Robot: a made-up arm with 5 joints.
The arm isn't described. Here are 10 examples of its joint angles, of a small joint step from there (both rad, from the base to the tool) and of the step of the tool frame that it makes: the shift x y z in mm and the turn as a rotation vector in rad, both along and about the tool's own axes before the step.
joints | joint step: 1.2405 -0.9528 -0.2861 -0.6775 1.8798 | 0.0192 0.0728 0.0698 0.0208 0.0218
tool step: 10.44 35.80 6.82 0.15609 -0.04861 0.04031
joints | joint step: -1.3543 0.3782 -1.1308 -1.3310 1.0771 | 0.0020 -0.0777 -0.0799 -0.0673 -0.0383
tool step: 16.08 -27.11 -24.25 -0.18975 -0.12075 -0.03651
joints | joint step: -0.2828 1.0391 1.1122 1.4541 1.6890 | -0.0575 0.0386 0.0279 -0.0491 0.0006
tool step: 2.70 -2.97 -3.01 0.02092 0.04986 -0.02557
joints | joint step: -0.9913 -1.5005 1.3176 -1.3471 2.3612 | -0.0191 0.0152 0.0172 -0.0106 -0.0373
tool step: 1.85 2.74 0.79 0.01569 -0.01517 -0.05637
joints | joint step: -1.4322 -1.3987 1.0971 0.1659 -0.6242 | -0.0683 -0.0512 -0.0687 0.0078 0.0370
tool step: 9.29 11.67 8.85 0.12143 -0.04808 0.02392
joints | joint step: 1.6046 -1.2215 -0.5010 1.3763 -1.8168 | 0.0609 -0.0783 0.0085 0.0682 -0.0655
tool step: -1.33 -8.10 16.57 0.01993 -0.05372 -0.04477
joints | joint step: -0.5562 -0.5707 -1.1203 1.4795 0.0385 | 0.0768 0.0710 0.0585 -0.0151 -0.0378
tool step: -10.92 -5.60 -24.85 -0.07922 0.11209 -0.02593
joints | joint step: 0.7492 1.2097 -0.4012 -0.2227 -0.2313 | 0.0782 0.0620 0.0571 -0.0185 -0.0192
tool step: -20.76 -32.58 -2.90 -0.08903 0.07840 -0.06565
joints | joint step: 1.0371 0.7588 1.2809 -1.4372 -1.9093 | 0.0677 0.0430 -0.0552 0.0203 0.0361
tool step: 14.02 2.14 -7.95 0.01252 -0.05480 -0.00250
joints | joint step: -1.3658 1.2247 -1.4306 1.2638 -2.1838 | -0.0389 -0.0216 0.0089 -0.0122 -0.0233
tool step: -12.41 -5.36 4.92 0.00730 0.03078 0.01036
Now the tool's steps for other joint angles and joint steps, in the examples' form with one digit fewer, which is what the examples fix.
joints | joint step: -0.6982 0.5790 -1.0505 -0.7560 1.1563 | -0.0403 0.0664 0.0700 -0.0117 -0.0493
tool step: -2.9 32.1 16.2 0.1176 0.0444 -0.0863
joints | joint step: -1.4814 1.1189 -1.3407 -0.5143 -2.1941 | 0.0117 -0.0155 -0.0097 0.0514 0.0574
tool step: 1.9 4.2 -2.5 -0.0157 -0.0227 0.0651
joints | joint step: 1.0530 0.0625 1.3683 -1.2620 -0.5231 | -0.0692 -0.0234 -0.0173 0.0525 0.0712
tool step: -6.3 11.1 1.2 0.0526 0.0450 0.0832
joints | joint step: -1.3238 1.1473 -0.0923 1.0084 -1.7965 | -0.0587 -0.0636 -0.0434 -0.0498 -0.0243
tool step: -15.5 7.3 18.4 0.1570 0.0216 0.0295
